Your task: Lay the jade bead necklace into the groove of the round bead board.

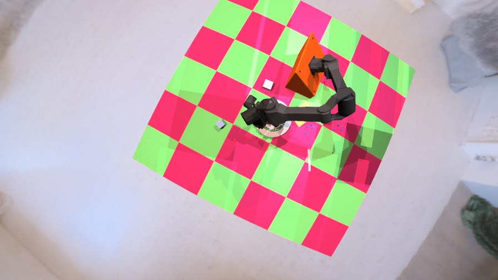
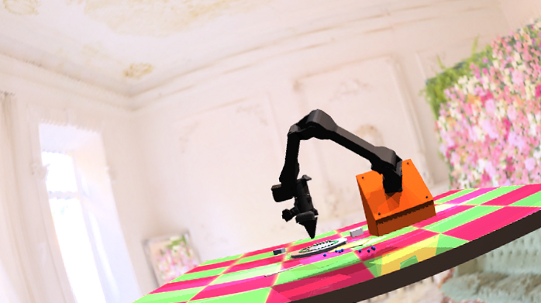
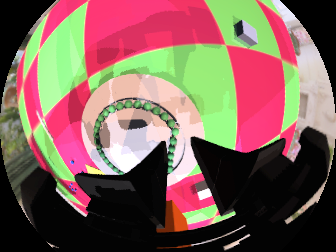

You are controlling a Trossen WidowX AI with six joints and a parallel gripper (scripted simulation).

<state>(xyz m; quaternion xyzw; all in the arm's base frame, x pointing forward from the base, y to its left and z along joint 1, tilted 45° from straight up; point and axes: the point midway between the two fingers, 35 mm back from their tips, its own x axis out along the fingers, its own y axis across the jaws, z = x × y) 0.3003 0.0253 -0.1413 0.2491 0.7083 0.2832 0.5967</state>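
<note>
The round bead board lies 2 cm behind my gripper tip, 6 cm to the left of it and 3 cm below it. Also, from my gripper tip: pale blue cube (16 cm ahead, 15 cm to the right, 3 cm below); white cube (15 cm behind, 6 cm to the right, 3 cm below); yellow patch (13 cm behind, 18 cm to the left, 4 cm below).
</note>
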